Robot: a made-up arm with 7 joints.
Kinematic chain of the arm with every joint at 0, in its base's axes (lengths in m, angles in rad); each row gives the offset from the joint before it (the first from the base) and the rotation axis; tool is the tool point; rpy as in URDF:
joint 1: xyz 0 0 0.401 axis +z
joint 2: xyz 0 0 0 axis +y
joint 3: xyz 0 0 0.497 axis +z
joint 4: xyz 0.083 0 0 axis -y
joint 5: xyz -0.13 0 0.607 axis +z
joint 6: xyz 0 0 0 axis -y
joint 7: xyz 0.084 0 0 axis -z
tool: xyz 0 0 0 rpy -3.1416 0 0
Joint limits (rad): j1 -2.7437..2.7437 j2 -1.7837..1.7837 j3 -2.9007..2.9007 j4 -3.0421..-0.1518 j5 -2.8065..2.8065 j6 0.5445..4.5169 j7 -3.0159..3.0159
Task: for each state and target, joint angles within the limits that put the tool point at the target. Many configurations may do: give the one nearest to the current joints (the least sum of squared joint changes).
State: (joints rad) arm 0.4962 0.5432 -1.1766 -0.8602 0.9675 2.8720 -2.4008
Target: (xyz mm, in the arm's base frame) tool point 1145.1 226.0 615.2
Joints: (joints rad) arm 0.4461 1.2692 -1.0045 -0.5967 0.8310 2.3793 -2.4008
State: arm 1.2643 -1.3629 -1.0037 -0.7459 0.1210 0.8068 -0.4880
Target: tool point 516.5 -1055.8 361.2
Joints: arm 1.7210 -1.7400 -1.1816 -0.5807 0.1048 1.0231 -0.4880
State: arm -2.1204 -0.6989 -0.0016 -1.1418 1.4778 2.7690 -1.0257
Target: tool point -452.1 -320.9 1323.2
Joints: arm -2.2279 -0.0890 -0.1418 -1.1788 1.4594 2.6638 -1.0257
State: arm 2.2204 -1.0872 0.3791 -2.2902 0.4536 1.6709 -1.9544
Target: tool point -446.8 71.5 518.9
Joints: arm 2.2958 -0.5964 0.6819 -2.7710 0.4524 1.6074 -1.9544
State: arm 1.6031 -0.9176 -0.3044 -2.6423 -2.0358 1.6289 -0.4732
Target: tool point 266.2 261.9 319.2
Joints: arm 1.3636 -0.2403 -0.6291 -2.9384 -2.0355 1.5605 -0.4732
